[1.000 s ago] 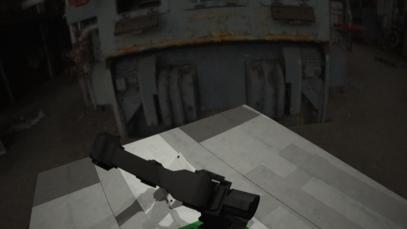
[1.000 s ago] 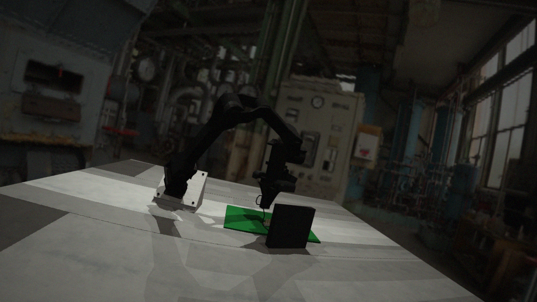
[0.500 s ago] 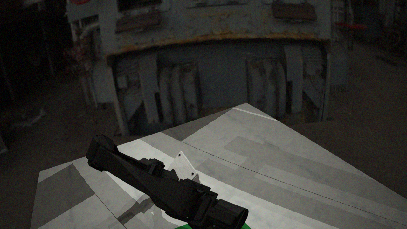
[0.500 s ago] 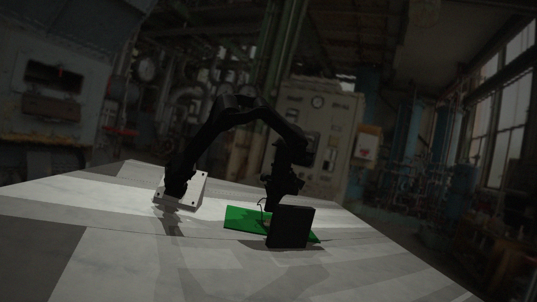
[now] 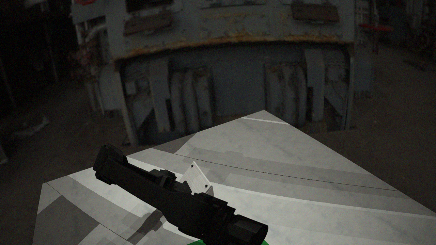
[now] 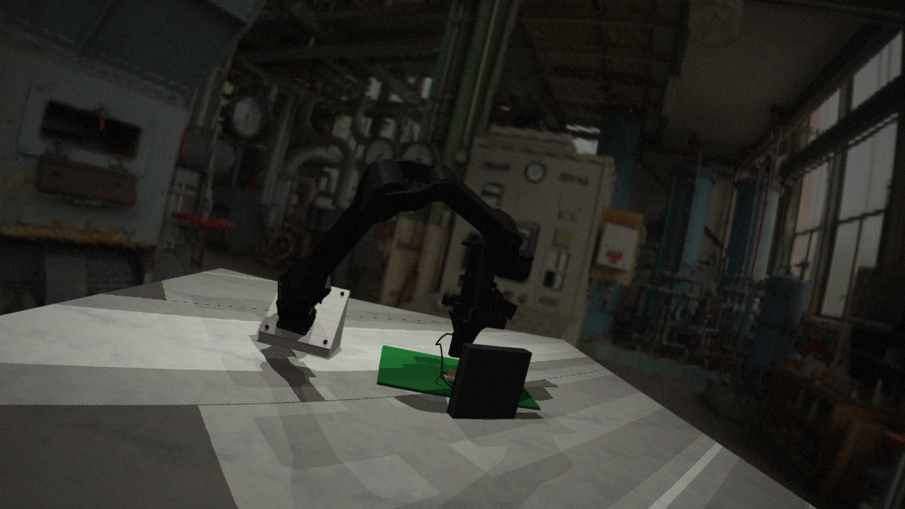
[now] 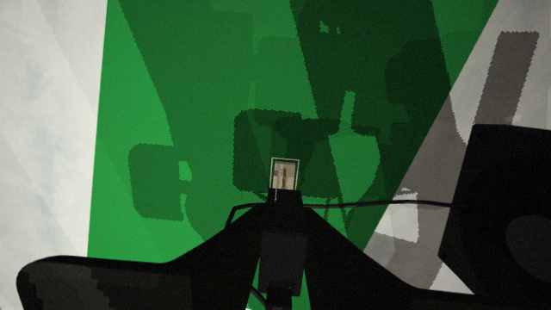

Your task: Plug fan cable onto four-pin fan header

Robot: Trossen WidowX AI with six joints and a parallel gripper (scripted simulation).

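Now: the fan header 60 mm below my gripper tip and 10 mm behind it. Round my gripper tip: green board (80 mm below, 30 mm to the left); black plug (10 mm behind, 10 mm above); black fan (140 mm to the right, 40 mm ahead, 10 mm below).
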